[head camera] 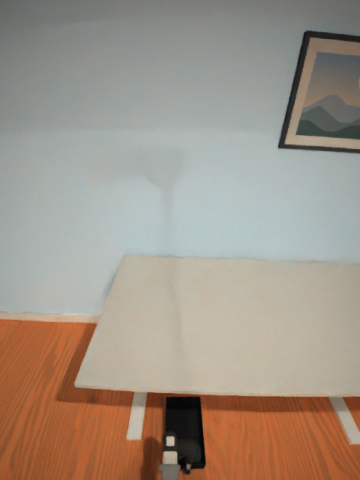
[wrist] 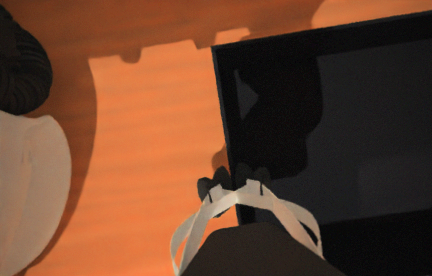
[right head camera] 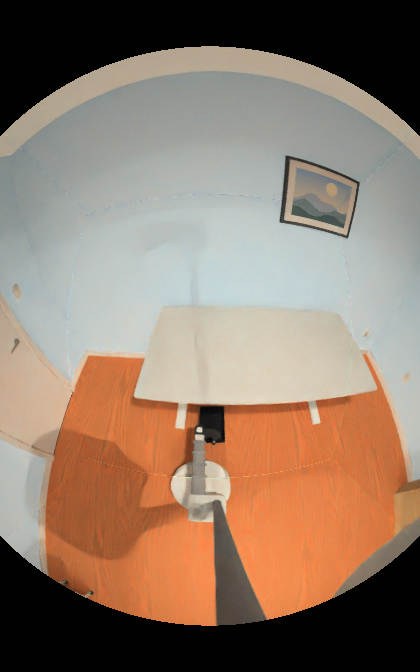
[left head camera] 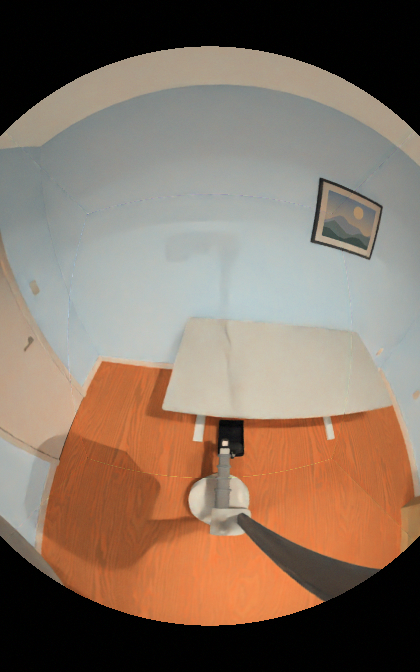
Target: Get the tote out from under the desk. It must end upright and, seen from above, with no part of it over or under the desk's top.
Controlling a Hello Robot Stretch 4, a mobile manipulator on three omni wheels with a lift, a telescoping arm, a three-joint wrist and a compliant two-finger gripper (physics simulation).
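Frame: origin at the robot's base, x ahead, y left, z up, level; millimetres.
Where they show: gripper, fingertip midpoint: [wrist: 233,179] [left head camera: 231,454].
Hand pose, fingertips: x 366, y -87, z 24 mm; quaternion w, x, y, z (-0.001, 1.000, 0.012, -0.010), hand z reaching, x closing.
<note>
After its pixels a point has its place.
The black open-topped tote [head camera: 185,417] @(x 591, y -88, z -25 mm) [left head camera: 232,431] @(x 588, y -97, z -25 mm) [right head camera: 213,417] @(x 590, y -91, z -25 mm) [wrist: 370,150] @(x 519, y -87, z -24 mm) looks upright, at or near floor height. Its near part shows in front of the pale desk [head camera: 250,325] @(x 707, y -348, z 692 mm) [left head camera: 285,370] @(x 731, y -345, z 692 mm) [right head camera: 260,355] @(x 725, y -365, z 692 mm). Its far end comes up to the desk's front edge in the head views; I cannot tell whether that end is under the top. My gripper [head camera: 188,467] @(x 366, y -87, z 24 mm) [left head camera: 232,455] @(x 366, y -87, z 24 mm) [right head camera: 214,441] @(x 366, y -87, z 24 mm) [wrist: 233,179] @(x 366, y -87, z 24 mm) is shut on the tote's near wall, one fingertip outside and one inside it. The arm hides part of the tote's left side.
Two white desk feet [head camera: 136,417] [head camera: 347,422] stand left and right of the tote. My round white base [left head camera: 195,500] @(x -17, y 152, z 187 mm) [right head camera: 177,485] @(x -5, y 153, z 187 mm) [wrist: 30,190] @(x 178, y -68, z 40 mm) is close in front of it. A tan box [left head camera: 412,520] [right head camera: 407,505] stands at the far right. The wall is behind the desk.
</note>
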